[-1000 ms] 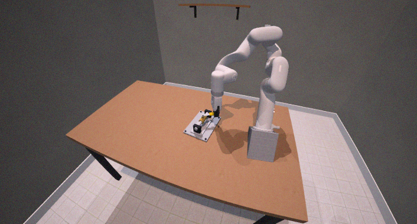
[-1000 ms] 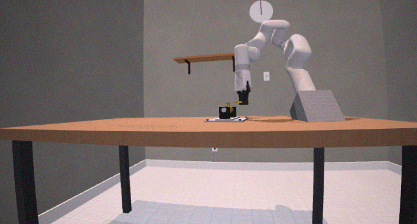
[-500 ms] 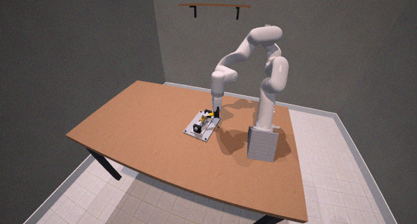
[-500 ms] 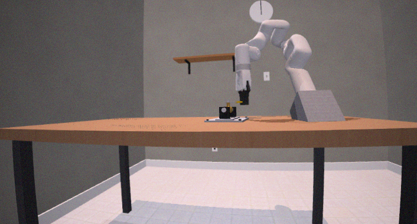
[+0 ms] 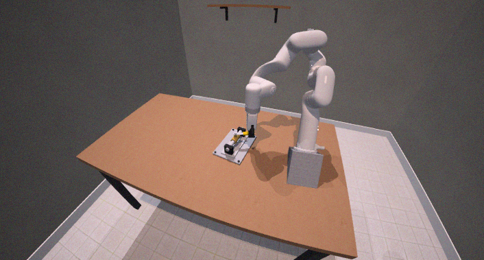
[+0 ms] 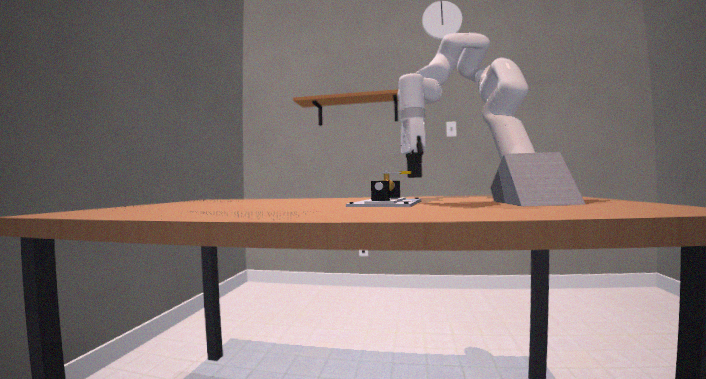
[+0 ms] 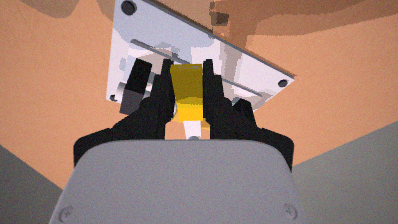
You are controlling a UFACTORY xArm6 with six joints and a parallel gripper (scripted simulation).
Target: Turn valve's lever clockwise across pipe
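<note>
Now: the yellow lever 50 mm ahead of my hand and 10 mm to the left of it. From my hand the other things lie so: baseplate: 90 mm below, 80 mm ahead, 20 mm to the left.
</note>
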